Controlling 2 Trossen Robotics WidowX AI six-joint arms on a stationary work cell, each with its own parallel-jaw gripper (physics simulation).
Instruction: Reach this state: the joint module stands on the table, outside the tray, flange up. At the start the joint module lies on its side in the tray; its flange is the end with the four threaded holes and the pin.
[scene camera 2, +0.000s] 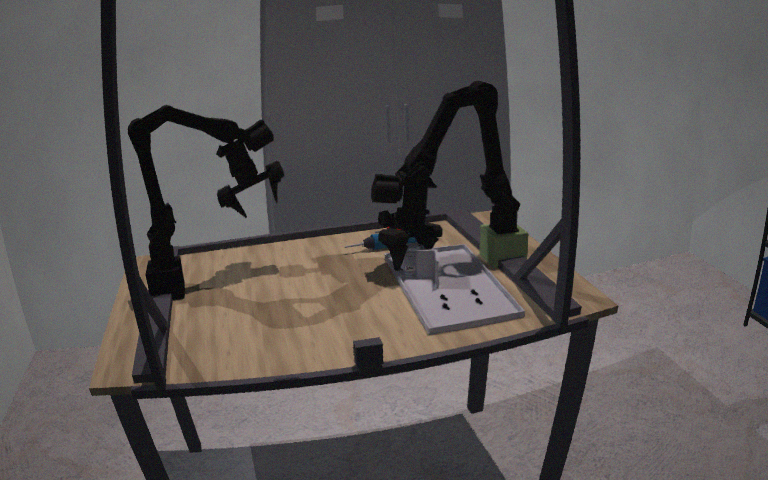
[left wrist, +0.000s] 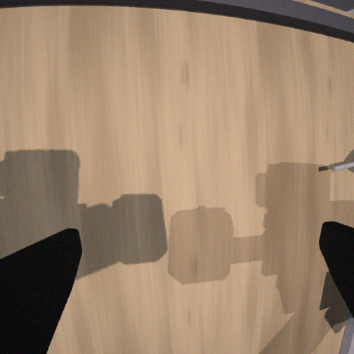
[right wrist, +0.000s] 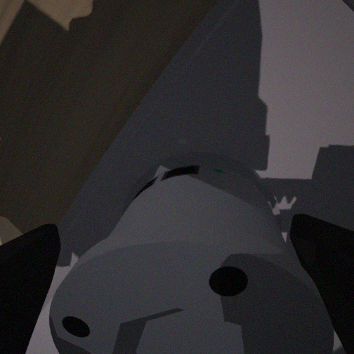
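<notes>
The grey joint module is in the far left part of the tray. In the right wrist view its round flange, with two dark holes showing, faces up toward the camera; the near edge is cut off and its base is hidden. My right gripper is open and low over the tray, pointing down, with one finger on each side of the module and nothing held. My left gripper is open and empty, high above the left part of the table.
A grey bracket stands in the tray beside the module. Several black screws lie nearer the tray's front. A blue drill lies behind the tray. A green block carries the right arm; a dark block sits at the front edge.
</notes>
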